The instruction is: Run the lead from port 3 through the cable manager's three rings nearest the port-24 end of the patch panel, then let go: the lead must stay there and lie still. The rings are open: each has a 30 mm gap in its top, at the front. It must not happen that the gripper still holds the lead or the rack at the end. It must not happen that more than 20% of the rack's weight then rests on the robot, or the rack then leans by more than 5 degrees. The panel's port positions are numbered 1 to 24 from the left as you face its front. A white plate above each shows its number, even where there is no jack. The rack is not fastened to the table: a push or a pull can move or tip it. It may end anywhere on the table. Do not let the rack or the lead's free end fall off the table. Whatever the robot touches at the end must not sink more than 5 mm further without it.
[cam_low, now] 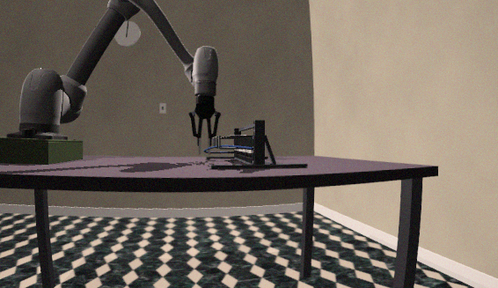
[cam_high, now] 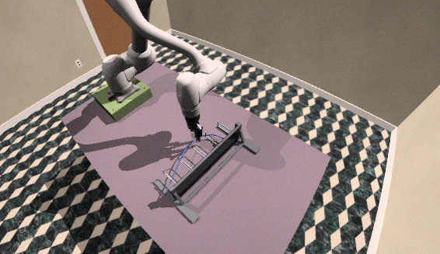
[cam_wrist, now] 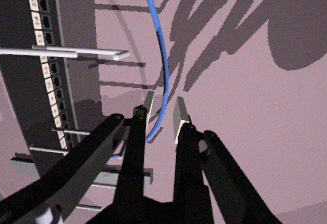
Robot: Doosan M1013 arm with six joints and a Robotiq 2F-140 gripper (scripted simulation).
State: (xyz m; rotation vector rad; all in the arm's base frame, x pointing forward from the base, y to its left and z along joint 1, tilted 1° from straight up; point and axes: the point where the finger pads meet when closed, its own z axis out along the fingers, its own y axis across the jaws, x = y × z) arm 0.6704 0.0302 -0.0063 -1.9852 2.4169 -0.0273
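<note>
Right now my hand is 150 mm short of the rack, 80 mm to the left of it and 10 mm below it.
</note>
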